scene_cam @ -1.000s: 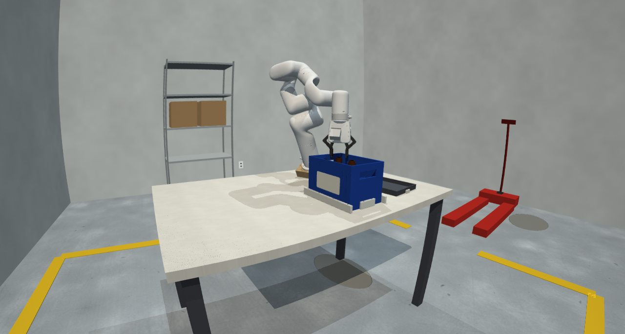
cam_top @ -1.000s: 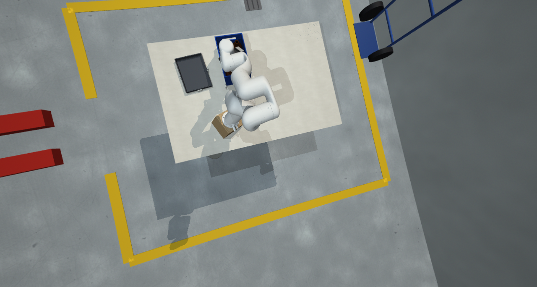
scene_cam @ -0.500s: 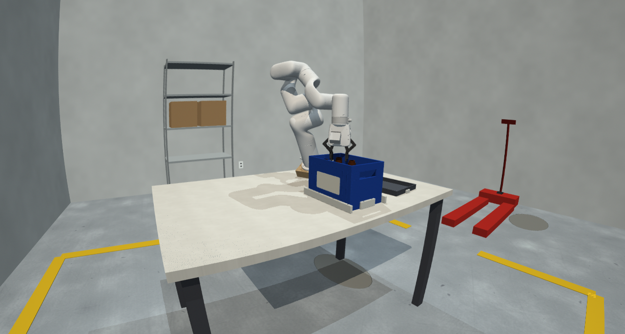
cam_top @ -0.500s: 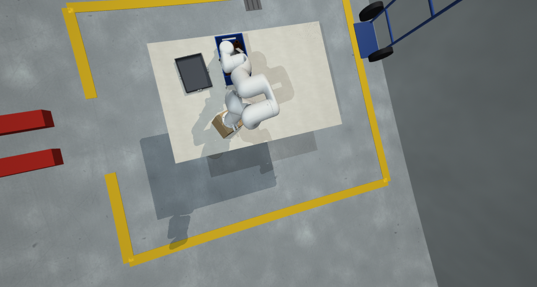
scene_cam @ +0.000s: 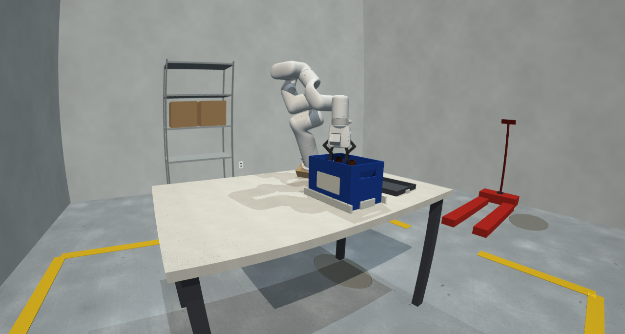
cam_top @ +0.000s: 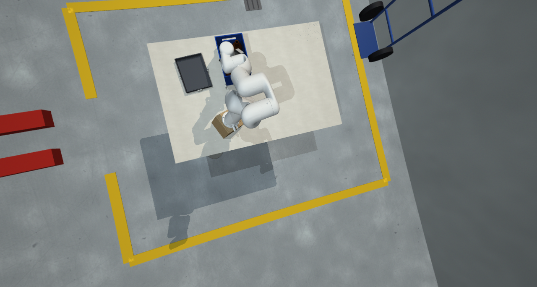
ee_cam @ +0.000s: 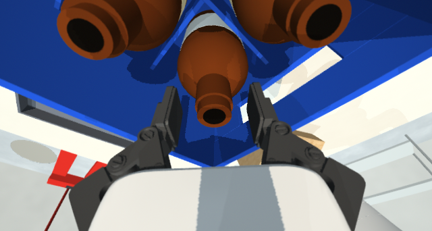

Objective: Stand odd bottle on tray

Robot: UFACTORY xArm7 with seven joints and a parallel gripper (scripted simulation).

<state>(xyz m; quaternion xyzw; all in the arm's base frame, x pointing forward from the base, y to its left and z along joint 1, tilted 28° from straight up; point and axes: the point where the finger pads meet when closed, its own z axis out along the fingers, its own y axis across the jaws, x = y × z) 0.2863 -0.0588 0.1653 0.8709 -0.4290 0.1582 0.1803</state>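
Now: hand 80 mm short of the blue crate, 70 mm above it and 60 mm to the left of it. Also, from my hand: dark grey tray (240 mm to the left, 150 mm below, 120 mm ahead).
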